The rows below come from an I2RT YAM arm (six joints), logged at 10 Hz.
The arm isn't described. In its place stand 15 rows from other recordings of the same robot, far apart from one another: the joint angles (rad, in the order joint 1, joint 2, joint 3, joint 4, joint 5, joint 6), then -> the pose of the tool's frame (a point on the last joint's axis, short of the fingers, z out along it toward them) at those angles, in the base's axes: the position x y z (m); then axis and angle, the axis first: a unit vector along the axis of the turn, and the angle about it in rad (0 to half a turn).
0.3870, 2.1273, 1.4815, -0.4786, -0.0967, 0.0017 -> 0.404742 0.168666 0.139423 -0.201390 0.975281 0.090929 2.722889
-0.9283, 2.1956, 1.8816, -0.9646, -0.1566, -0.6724 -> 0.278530 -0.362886 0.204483 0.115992 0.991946 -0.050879 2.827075
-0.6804, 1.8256, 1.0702, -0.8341, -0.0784, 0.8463 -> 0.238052 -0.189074 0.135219 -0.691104 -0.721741 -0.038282 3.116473
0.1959, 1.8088, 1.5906, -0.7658, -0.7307, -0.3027 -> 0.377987 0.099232 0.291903 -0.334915 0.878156 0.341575 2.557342
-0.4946, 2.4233, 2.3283, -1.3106, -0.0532, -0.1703 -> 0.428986 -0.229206 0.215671 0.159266 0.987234 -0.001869 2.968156
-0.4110, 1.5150, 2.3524, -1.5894, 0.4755, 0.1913 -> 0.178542 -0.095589 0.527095 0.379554 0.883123 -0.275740 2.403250
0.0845, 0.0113, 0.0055, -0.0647, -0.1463, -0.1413 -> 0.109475 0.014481 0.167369 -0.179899 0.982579 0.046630 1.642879
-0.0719, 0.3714, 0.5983, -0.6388, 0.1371, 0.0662 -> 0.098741 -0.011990 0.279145 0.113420 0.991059 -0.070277 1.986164
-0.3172, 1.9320, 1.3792, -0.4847, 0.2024, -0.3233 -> 0.386040 -0.134263 0.189133 0.024278 0.983486 -0.179347 2.701770
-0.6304, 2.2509, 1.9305, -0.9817, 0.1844, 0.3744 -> 0.372896 -0.280193 0.193463 0.489548 0.865223 -0.108310 2.899729
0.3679, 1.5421, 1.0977, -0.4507, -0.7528, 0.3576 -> 0.291656 0.138504 0.248224 -0.128111 0.888987 0.439647 2.809804
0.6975, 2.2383, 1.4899, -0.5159, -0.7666, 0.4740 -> 0.316659 0.297589 0.103093 0.159541 -0.907874 -0.387700 2.968673
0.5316, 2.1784, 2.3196, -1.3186, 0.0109, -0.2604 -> 0.385377 0.226179 0.322906 -0.384640 0.922816 0.021534 2.750387
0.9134, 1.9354, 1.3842, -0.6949, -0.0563, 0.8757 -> 0.236250 0.309326 0.179133 -0.023216 0.989327 0.143853 2.982506
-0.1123, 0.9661, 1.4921, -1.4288, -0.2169, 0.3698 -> 0.119148 -0.005727 0.420198 0.199585 0.968226 0.150680 2.511059
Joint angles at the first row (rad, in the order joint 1, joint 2, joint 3, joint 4, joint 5, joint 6):
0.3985, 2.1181, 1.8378, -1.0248, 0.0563, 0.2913
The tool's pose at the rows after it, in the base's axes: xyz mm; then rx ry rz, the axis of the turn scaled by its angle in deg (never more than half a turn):
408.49, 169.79, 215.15, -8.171, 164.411, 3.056
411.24, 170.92, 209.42, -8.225, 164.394, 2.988
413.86, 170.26, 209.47, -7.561, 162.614, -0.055
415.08, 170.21, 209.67, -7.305, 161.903, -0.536
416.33, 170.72, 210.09, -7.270, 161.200, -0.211
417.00, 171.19, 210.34, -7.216, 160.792, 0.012
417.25, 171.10, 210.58, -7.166, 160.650, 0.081
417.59, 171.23, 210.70, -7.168, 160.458, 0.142
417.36, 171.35, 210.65, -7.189, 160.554, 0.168
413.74, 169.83, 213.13, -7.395, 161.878, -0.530
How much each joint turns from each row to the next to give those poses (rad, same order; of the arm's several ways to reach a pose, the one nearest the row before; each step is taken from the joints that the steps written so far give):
0.0000, 0.0202, -0.0001, 0.0194, 0.0000, 0.0003
0.0000, 0.0146, 0.0001, 0.0145, 0.0007, -0.0007
0.0000, 0.0015, 0.0000, 0.0195, 0.0458, 0.0000
-0.0004, 0.0004, 0.0000, 0.0102, 0.0099, 0.0004
0.0000, 0.0000, 0.0000, 0.0130, 0.0004, -0.0008
0.0004, 0.0000, 0.0000, 0.0077, 0.0000, 0.0004
-0.0004, -0.0004, -0.0001, 0.0023, 0.0000, 0.0000
0.0000, 0.0000, 0.0001, 0.0034, 0.0004, -0.0004
0.0003, 0.0000, -0.0001, -0.0015, -0.0008, 0.0004
0.0001, -0.0069, 0.0024, -0.0340, 0.0000, -0.0004

